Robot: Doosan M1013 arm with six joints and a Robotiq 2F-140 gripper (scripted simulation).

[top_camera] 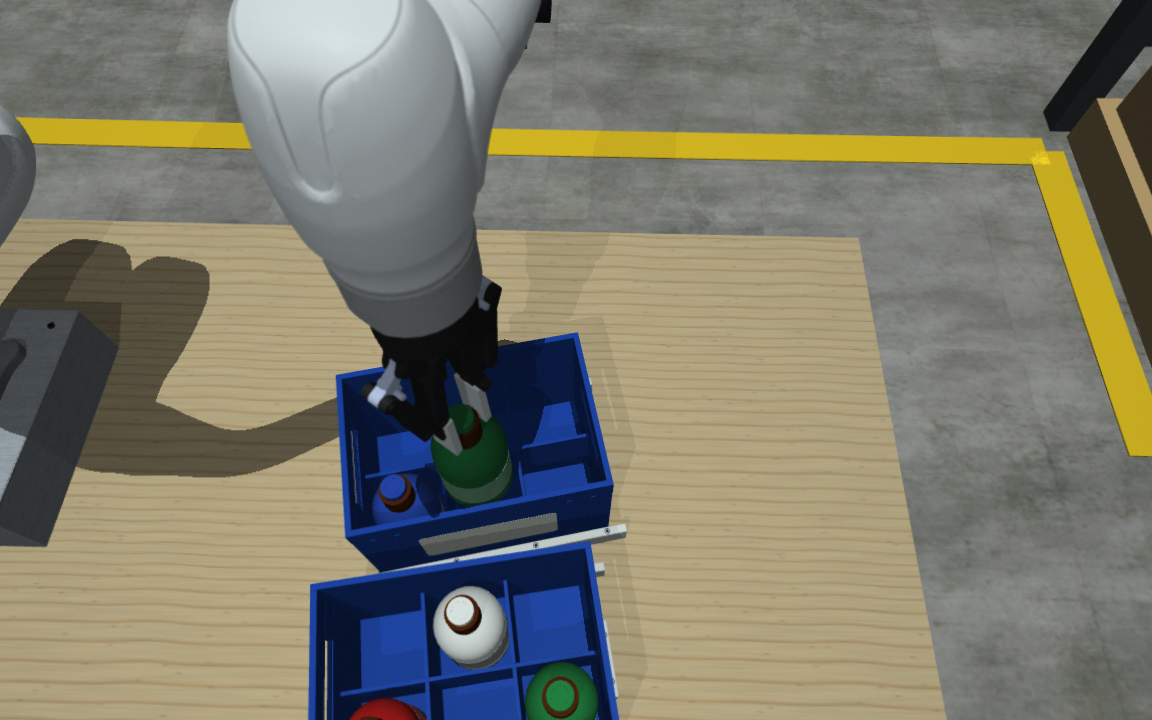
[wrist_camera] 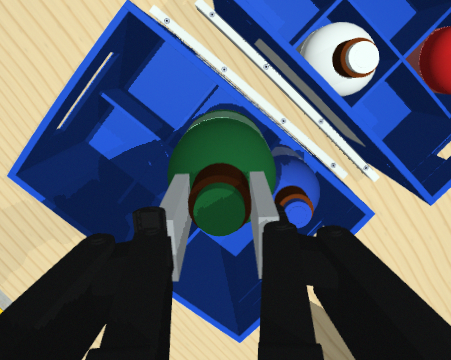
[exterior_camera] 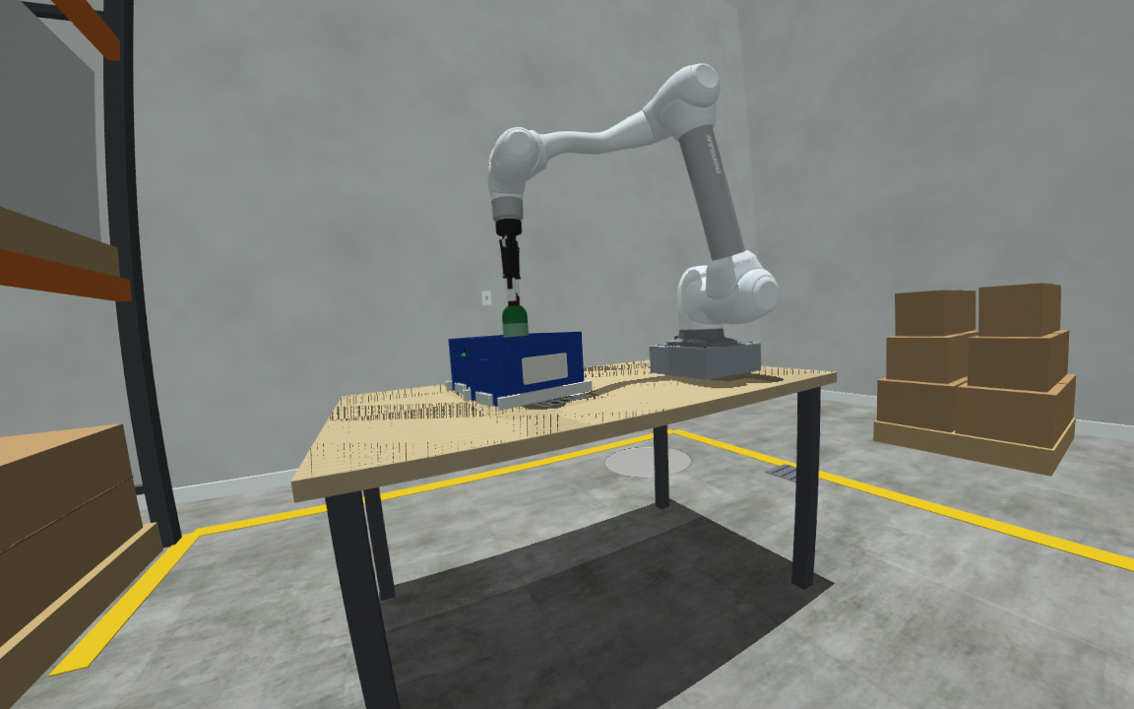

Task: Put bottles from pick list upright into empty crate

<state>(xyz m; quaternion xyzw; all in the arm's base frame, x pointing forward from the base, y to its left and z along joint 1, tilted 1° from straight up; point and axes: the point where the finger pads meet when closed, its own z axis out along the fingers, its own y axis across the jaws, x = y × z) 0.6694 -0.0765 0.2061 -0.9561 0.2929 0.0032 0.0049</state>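
Now: the blue bottle 90 mm behind my hand, 20 mm to the right of it and 220 mm below it. Also, from my hand: pick list (60 mm behind, 170 mm to the left, 310 mm below); then white bottle (140 mm to the right, 220 mm below); then red bottle (80 mm behind, 250 mm to the right, 220 mm below).
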